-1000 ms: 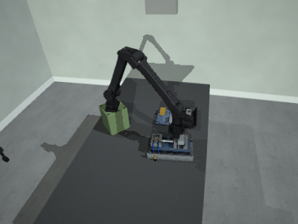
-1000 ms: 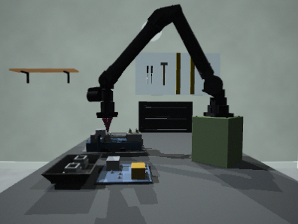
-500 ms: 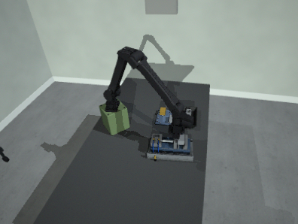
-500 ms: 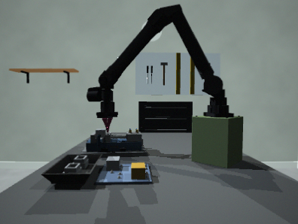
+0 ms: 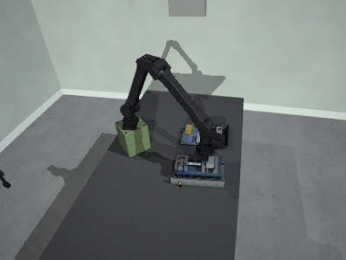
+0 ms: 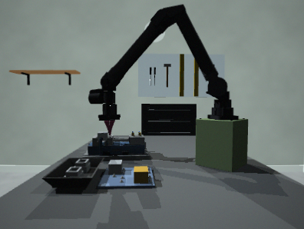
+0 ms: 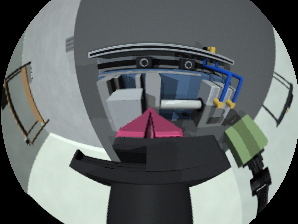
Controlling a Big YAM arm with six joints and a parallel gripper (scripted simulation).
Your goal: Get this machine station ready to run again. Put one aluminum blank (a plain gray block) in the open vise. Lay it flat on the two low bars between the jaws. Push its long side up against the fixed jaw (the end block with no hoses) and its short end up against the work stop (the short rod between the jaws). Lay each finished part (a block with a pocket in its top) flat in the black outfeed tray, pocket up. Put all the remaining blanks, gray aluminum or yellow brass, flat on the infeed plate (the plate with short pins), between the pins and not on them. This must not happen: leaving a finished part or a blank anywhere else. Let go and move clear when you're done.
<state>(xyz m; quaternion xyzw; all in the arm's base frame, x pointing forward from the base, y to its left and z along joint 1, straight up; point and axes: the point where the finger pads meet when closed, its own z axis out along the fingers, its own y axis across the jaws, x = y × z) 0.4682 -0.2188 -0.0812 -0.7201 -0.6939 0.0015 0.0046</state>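
Right now the gray aluminum blank is 30 mm ahead of my hand and 10 mm below it. From my hand the other things lie so: vise (70 mm below, 30 mm behind); yellow brass blank (390 mm to the left, 110 mm behind, 80 mm below).
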